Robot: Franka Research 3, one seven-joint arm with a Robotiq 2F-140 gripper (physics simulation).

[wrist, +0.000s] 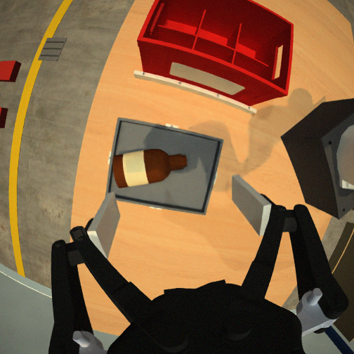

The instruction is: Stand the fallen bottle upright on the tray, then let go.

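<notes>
A brown bottle [157, 165] with a cream label lies on its side in the grey tray [192, 194]. Its base is against the tray's left wall and its neck points right, toward the tray's middle. My gripper [174, 196] is open and empty, with its two pads wide apart. In the view the pads stand below and to either side of the bottle, near the tray's lower edge; their height above the tray is hard to tell.
A red crate [215, 65] with compartments stands beyond the tray, behind a pale strip [195, 91] on the wooden table [165, 260]. A dark box-like object [312, 150] stands at the right.
</notes>
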